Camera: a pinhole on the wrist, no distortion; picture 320 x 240 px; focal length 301.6 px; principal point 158.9 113.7 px. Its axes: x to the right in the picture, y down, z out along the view. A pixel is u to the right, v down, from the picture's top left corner.
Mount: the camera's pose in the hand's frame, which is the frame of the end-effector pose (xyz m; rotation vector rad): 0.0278 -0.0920 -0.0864 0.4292 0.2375 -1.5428
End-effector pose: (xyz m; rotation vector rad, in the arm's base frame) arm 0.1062 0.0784 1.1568 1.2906 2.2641 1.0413
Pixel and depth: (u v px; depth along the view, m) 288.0 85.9 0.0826
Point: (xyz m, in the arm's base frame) -0.0108 0.0255 1.0601
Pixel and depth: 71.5 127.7 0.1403
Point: 0.0643 0.0811 1.0360
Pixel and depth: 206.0 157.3 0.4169
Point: 0.0522 0.1246 0.7384
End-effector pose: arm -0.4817 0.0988 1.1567 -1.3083 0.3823 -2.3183
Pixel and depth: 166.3 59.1 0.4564
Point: -0.2361 0.3952 1.3653
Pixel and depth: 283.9 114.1 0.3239
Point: -0.4342 0.3984 1.3840
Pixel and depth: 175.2 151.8 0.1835
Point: -0.4713 0.2348 1.2971
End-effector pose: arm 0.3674 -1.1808 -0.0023 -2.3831 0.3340 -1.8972
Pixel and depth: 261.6 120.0 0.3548
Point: 0.5888 -0.8549 0.0191
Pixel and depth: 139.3 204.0 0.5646
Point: 0.8754 -0.9556 0.0708
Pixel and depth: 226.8 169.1 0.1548
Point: 0.4397 -1.0092 0.0613
